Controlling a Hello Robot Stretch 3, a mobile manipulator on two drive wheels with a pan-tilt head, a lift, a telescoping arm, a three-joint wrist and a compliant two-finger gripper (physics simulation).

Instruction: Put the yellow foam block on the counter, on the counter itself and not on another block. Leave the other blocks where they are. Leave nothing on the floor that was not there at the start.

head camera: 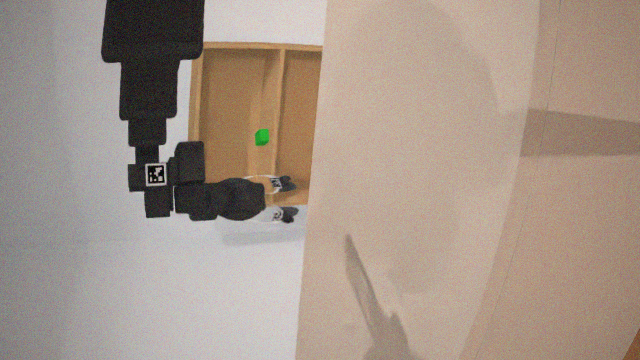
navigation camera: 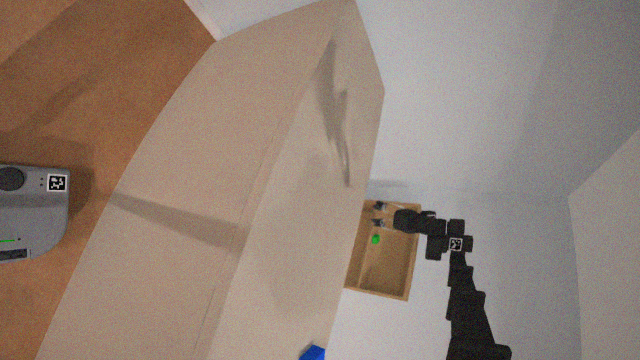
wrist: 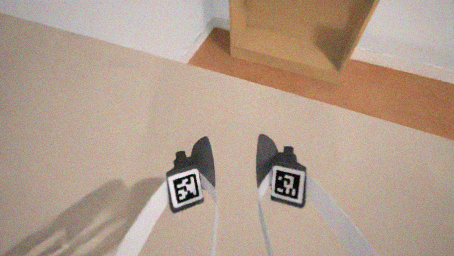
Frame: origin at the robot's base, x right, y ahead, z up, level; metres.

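Where they show: gripper, fingertip midpoint: (head camera: 291, 199) (navigation camera: 374, 213) (wrist: 234, 154); robot's base, origin of the base link: (navigation camera: 10, 178).
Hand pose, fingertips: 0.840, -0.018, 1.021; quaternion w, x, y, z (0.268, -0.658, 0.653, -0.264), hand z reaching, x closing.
Things, the pixels of their top centre, and the offset from my fingertips, as dx, dy, dz. "spot": a spot on its surface instead. Level surfaces: height alone.
- beige counter, its level: dz -0.111
- green block, middle of its top: (head camera: 257, 137) (navigation camera: 378, 239) +1.298, -0.352, -0.300
- blue block, surface spot: (navigation camera: 313, 353) spot: -0.206, -0.456, -0.087
- Orange floor, its level: dz -1.021
The yellow foam block does not show in the head, navigation or wrist view. The beige counter (head camera: 400, 175) (navigation camera: 295, 240) (wrist: 125, 100) stretches through all three views. My gripper (head camera: 289, 199) (navigation camera: 378, 214) (wrist: 234, 154) is open, its two fingertips apart with nothing between them. In the wrist view the counter surface shows between and beyond the fingers. A green block (head camera: 262, 137) (navigation camera: 375, 239) is inside the wooden shelf unit (head camera: 281, 100) (navigation camera: 413, 255) (wrist: 285, 62). A blue block (navigation camera: 313, 353) shows partly on the counter at the bottom of the navigation view.
The shelf unit is partly hidden by the counter's edge in the head and navigation views. My arm (head camera: 152, 30) (navigation camera: 467, 310) extends beside it, along the pale wall. Orange floor (wrist: 400, 105) lies beyond the counter. My base (navigation camera: 35, 210) is at the left of the navigation view.
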